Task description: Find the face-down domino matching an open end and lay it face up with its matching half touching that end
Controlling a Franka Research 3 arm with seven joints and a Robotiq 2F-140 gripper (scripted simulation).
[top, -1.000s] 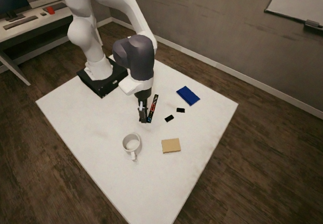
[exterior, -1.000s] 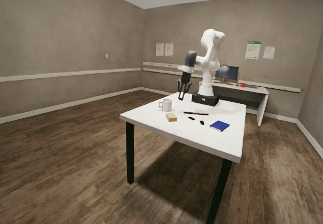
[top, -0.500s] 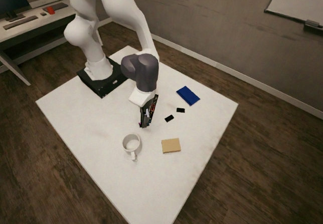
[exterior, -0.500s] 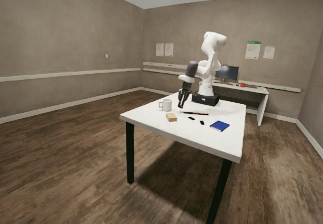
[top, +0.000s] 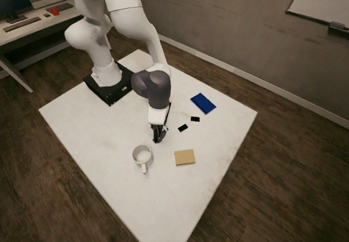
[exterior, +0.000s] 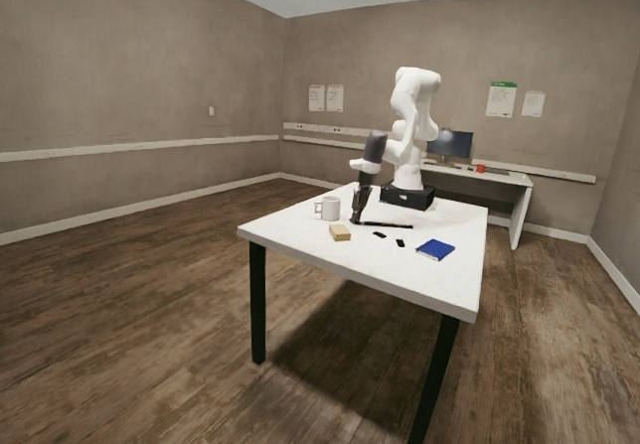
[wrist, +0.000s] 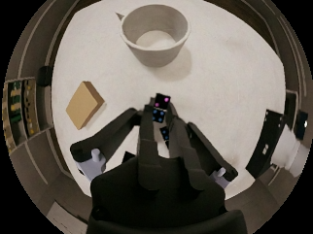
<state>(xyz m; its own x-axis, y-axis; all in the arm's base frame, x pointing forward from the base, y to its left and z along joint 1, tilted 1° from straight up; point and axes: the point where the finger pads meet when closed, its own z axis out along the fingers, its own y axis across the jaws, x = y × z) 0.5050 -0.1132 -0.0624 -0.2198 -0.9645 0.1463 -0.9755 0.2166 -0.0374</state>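
The domino lies 30 mm below my hand. Round my hand: tan block 180 mm ahead, 20 mm below; white mug 130 mm to the right, 20 mm ahead, 10 mm above.
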